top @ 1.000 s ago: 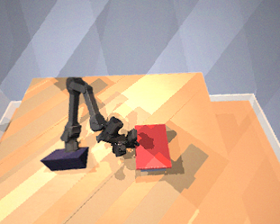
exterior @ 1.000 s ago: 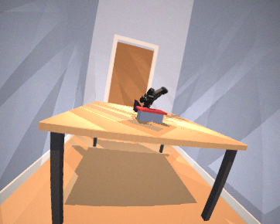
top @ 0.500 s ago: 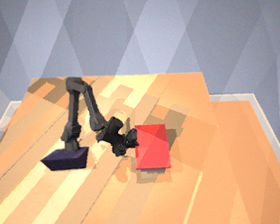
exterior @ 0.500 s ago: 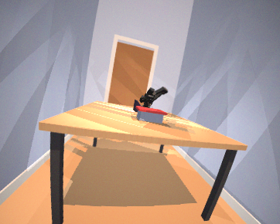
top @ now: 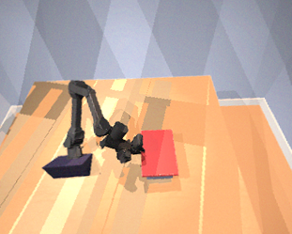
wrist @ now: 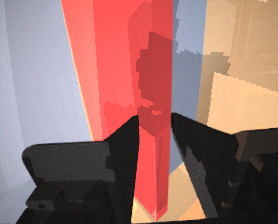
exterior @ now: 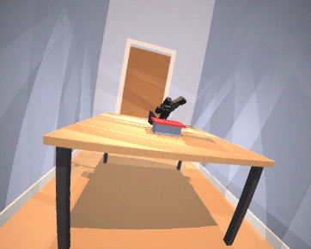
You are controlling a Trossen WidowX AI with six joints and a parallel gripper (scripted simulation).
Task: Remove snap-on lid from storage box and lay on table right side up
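My gripper tip is 70 mm short of the lid. From my gripper tip the other things lie so: storage box 80 mm ahead, 50 mm below.
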